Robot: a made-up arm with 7 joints. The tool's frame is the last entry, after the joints.
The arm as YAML. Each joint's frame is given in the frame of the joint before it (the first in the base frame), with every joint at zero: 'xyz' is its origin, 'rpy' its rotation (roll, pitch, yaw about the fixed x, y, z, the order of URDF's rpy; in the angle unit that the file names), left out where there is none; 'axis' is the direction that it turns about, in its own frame. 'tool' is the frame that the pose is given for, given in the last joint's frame.
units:
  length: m
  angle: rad
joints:
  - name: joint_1
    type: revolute
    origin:
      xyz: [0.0, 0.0, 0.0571]
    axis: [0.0, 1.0, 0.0]
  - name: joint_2
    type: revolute
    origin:
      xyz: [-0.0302, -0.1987, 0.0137]
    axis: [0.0, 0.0, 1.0]
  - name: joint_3
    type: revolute
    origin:
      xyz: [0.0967, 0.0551, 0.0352]
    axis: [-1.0, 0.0, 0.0]
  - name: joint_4
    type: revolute
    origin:
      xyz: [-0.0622, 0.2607, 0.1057]
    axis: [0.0, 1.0, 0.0]
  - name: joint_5
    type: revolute
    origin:
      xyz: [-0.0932, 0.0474, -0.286]
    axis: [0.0, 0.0, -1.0]
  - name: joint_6
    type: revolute
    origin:
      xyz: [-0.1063, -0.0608, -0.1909]
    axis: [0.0, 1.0, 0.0]
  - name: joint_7
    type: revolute
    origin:
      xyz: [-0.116, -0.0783, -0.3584]
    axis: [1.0, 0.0, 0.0]
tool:
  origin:
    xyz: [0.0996, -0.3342, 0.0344]
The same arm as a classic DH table. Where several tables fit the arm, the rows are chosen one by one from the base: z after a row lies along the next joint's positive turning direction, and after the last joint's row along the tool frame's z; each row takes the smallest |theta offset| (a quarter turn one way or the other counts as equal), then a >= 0, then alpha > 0; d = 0 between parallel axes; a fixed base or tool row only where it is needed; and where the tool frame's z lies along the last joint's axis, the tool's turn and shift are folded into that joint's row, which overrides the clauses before.
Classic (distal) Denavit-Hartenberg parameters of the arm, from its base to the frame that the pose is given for. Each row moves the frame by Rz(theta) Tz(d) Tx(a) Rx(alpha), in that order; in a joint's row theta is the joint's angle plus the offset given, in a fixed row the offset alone. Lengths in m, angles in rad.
base (fixed): theta0 0; d 0.0571; a 0; alpha -1.5708
joint_1: theta0 0; d -0.1987; a -0.0302; alpha 1.5708
joint_2: theta0 1.5708; d 0.0489; a 0.0551; alpha -1.5708
joint_3: theta0 -1.5708; d -0.0345; a 0.1057; alpha -1.5708
joint_4: theta0 -1.5708; d 0.3081; a 0.0932; alpha 1.5708
joint_5: theta0 0; d 0.4769; a 0.1063; alpha -1.5708
joint_6: theta0 -1.5708; d -0.1391; a 0.3584; alpha 1.5708
joint_7: theta0 -1.5708; d -0.0164; a 0.3342; alpha 1.5708
tool (fixed): theta0 1.5708; d 0.0344; a 0; alpha 0

